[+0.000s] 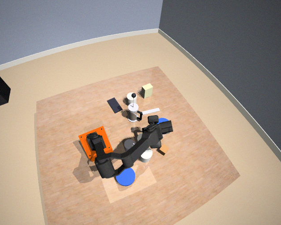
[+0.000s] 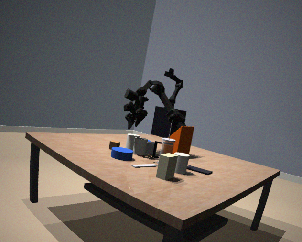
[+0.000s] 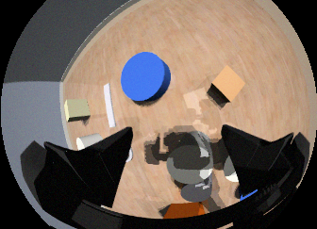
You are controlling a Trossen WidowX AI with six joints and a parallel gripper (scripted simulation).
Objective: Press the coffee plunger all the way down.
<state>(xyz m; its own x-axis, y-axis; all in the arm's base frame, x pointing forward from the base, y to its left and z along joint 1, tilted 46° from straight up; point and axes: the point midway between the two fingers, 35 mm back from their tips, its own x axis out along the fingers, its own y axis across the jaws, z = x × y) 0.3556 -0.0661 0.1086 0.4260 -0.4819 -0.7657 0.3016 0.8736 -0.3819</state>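
My gripper tip is now 30 mm past the coffee press, 230 mm to the right of it and 20 mm above it. Also, from my gripper tip: small brown box: 40 mm ahead, 90 mm to the right, 130 mm below; cream box: 160 mm ahead, 420 mm to the left, 100 mm below; dark slab: 130 mm behind, 420 mm to the left, 150 mm below.
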